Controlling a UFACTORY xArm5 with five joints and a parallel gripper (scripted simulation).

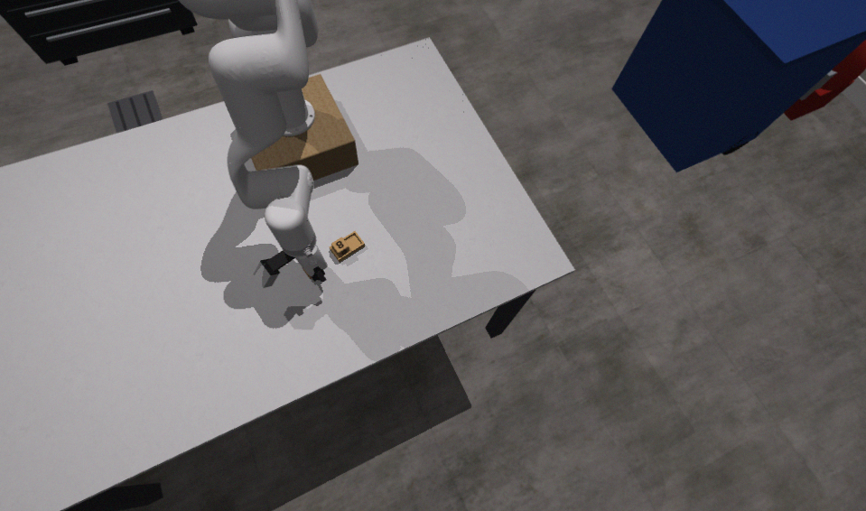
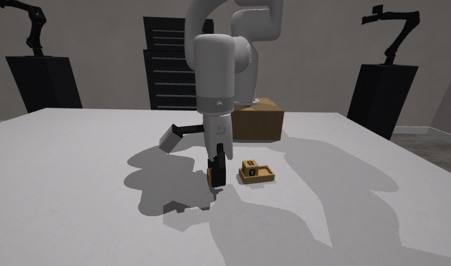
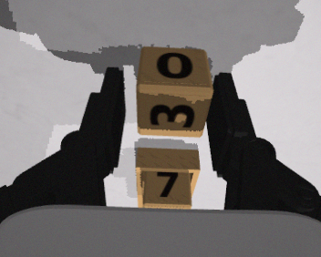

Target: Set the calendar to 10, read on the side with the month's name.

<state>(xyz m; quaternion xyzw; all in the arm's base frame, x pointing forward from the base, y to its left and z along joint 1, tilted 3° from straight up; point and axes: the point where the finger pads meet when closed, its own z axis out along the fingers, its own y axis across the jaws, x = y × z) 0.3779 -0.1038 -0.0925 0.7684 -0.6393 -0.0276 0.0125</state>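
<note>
Right now my hand is 10 cm to the right of the wooden calendar tray, 2 cm past it and 2 cm above it.
</note>
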